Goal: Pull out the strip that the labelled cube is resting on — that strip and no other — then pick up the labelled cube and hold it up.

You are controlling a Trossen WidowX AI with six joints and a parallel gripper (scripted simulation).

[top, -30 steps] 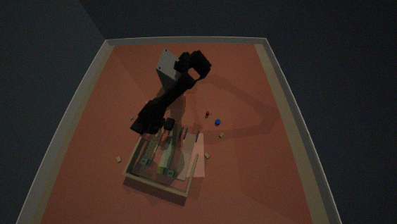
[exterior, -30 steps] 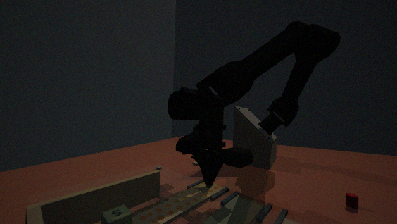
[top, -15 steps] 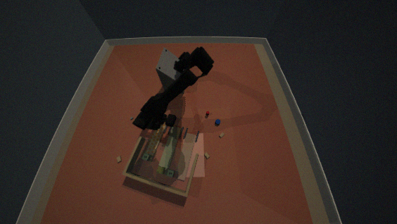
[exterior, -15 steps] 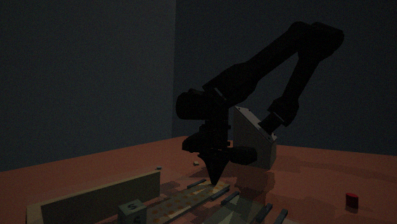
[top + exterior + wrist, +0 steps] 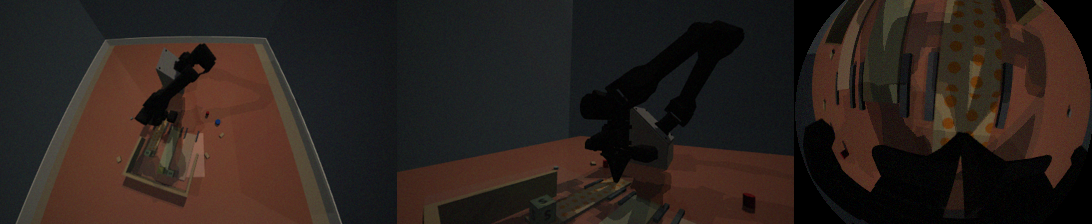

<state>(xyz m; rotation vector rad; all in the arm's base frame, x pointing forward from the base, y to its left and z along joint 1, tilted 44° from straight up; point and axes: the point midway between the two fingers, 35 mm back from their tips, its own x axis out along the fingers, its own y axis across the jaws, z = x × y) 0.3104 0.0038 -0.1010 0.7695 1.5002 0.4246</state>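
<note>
Right now the dotted strip is 90 mm ahead of my gripper tip and 20 mm to the right of it. Also, from my gripper tip: blue disc: 330 mm to the left.
</note>
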